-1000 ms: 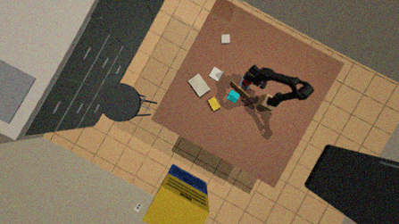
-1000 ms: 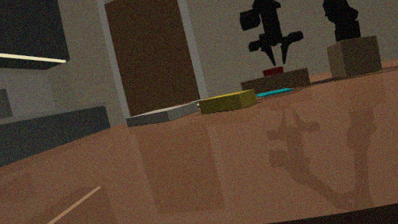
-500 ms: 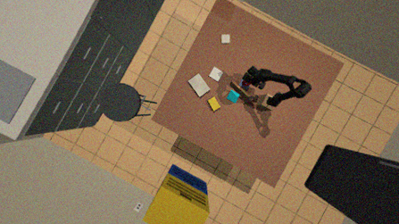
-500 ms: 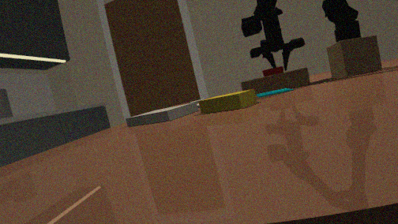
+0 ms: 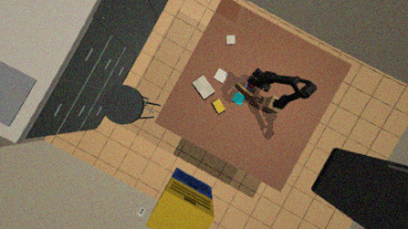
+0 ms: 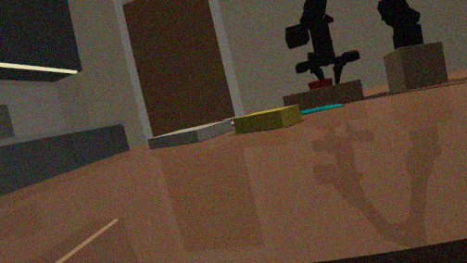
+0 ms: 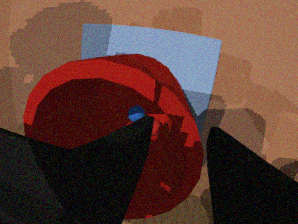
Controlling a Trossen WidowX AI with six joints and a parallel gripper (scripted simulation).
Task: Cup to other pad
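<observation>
Right now my gripper tip is 30 mm short of the blue marble and 20 mm above it. From my gripper tip the other things lie so: red cup: 30 mm ahead; low brown bar: 50 mm ahead, 80 mm to the left, 20 mm below; pale blue pad: 30 mm ahead, 50 mm below.
</observation>
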